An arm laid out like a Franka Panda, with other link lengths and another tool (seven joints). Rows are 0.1 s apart.
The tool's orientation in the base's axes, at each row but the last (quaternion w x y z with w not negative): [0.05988, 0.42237, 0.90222, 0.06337]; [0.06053, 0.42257, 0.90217, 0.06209]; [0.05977, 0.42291, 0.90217, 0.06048]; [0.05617, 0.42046, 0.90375, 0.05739]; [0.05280, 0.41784, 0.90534, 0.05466]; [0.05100, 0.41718, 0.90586, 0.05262]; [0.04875, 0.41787, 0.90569, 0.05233]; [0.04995, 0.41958, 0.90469, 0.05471]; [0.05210, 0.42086, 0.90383, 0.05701]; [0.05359, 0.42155, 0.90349, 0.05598]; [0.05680, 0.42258, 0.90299, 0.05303]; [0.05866, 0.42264, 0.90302, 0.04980]
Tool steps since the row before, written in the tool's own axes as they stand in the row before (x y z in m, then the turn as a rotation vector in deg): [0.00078, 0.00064, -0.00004, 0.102, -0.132, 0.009]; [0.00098, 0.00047, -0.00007, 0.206, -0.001, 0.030]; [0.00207, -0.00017, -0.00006, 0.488, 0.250, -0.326]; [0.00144, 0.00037, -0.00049, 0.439, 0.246, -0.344]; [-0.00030, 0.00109, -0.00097, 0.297, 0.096, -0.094]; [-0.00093, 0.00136, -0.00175, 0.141, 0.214, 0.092]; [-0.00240, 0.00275, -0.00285, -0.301, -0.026, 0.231]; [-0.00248, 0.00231, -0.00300, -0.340, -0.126, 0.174]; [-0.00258, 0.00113, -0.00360, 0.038, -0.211, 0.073]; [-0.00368, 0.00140, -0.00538, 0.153, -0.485, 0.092]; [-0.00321, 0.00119, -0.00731, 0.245, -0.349, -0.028]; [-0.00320, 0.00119, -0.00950, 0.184, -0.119, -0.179]
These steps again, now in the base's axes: [-0.00002, 0.00100, 0.00010, -0.163, -0.005, -0.036]; [-0.00028, 0.00105, 0.00009, -0.127, 0.160, -0.041]; [-0.00145, 0.00148, -0.00009, -0.173, 0.516, 0.334]; [-0.00072, 0.00131, 0.00046, -0.147, 0.474, 0.353]; [0.00087, 0.00042, 0.00113, -0.133, 0.283, 0.092]; [0.00138, 0.00008, 0.00196, 0.082, 0.251, -0.068]; [0.00324, -0.00021, 0.00330, 0.205, -0.234, -0.219]; [0.00293, -0.00058, 0.00340, 0.147, -0.331, -0.175]; [0.00199, -0.00147, 0.00384, -0.173, -0.101, -0.105]; [0.00263, -0.00223, 0.00570, -0.451, -0.187, -0.169]; [0.00187, -0.00206, 0.00758, -0.424, -0.035, -0.037]; [0.00153, -0.00209, 0.00976, -0.234, 0.058, 0.149]
